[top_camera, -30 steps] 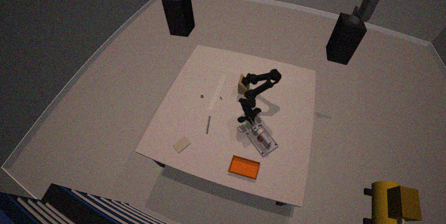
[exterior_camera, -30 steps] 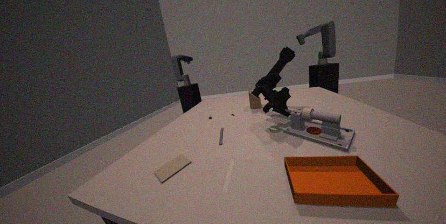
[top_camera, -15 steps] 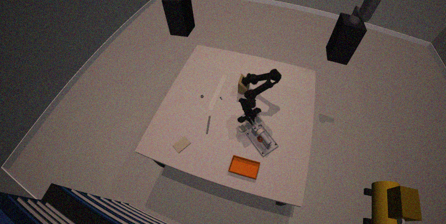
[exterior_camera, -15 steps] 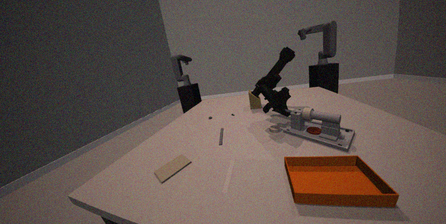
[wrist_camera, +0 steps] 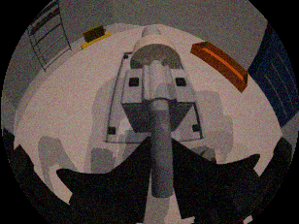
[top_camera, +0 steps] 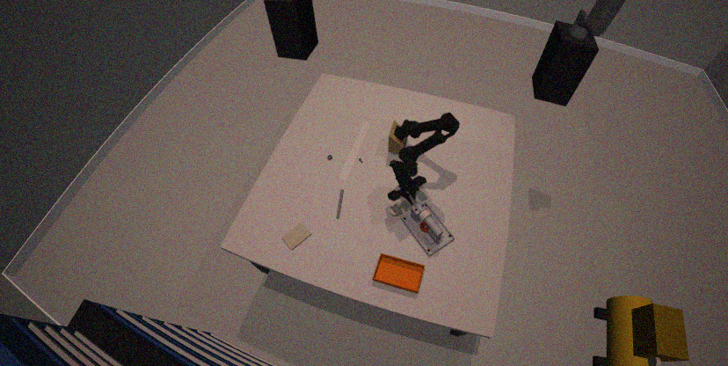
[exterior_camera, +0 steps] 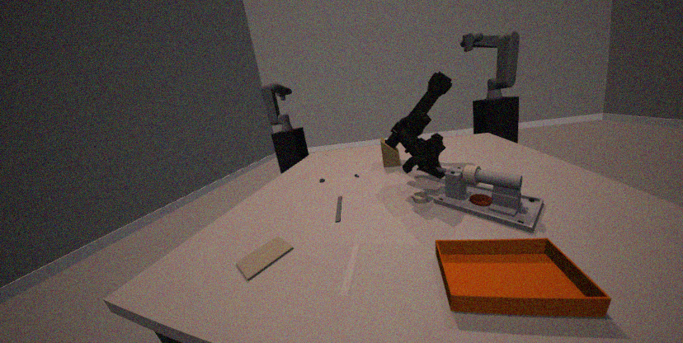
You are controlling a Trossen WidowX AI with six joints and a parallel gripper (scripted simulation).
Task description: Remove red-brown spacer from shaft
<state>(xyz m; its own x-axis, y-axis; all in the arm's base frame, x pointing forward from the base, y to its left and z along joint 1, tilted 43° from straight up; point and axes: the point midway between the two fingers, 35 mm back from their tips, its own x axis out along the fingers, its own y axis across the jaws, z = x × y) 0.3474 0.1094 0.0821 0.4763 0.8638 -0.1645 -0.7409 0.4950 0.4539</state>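
My gripper tip is 30 mm below the shaft, 20 mm to the right of it and 20 mm short of it. The rest, counted from my gripper tip: support block: 100 mm to the left, 90 mm ahead, 10 mm below; then cream spacer: 80 mm to the right, 50 mm below, 40 mm ahead; then red-brown spacer: 80 mm to the left, 80 mm ahead, 40 mm below.
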